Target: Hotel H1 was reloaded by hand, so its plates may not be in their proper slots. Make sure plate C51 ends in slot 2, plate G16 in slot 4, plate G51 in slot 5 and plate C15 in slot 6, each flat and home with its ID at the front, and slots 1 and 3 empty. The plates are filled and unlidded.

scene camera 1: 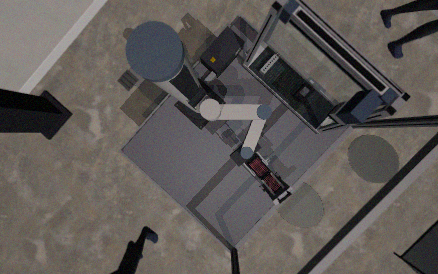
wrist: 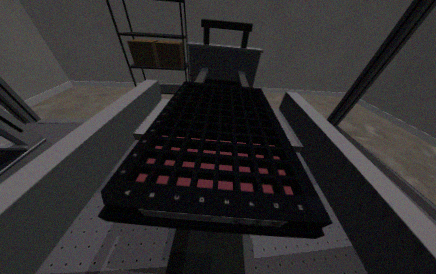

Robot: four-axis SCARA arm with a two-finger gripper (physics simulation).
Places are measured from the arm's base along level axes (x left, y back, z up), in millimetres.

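Pixels of known places: gripper, fingertip midpoint: (scene camera 1: 261, 170) (wrist: 221, 97).
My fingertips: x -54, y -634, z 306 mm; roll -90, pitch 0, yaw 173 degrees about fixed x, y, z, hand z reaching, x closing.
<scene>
For each thing: its middle in the pictures, then the offset to it from my fingertips. "spot": a spot on its surface instead. Level surfaces: height alone.
- dark plate, body centre: (wrist: 219, 123) (scene camera 1: 258, 166) dx +3, dy +23, dz -10 mm
- Hotel H1, surface spot: (scene camera 1: 281, 196) spot: dx -36, dy -200, dz +17 mm
- red-filled plate, body centre: (wrist: 220, 94) (scene camera 1: 271, 182) dx -16, dy -126, dz -51 mm
- deck, its level: dz -293 mm
- black box, surface spot: (scene camera 1: 225, 50) spot: dx +464, dy +730, dz -178 mm
My gripper (scene camera 1: 259, 167) (wrist: 221, 97) is shut on a dark plate (scene camera 1: 256, 164) (wrist: 210, 172) with red-filled wells. The plate lies level between the fingers, lettered edge towards the wrist camera. A pale label strip shows on its near face, too dark to read. Hotel H1 (scene camera 1: 281, 196) stands near the deck's edge, and its upper back part (wrist: 225, 60) shows beyond the plate in the wrist view. Another red-filled plate (scene camera 1: 273, 183) sits in the hotel, farther from the arm than the held plate. Its ID, slot numbers and lower plates are hidden.
A framed enclosure (scene camera 1: 345, 52) with a dark bed stands at the upper right of the deck (scene camera 1: 160, 145). A black box (scene camera 1: 225, 50) with a yellow mark stands near the arm's column (scene camera 1: 154, 50). A rack with brown boxes (wrist: 156, 54) stands in the wrist view's background.
</scene>
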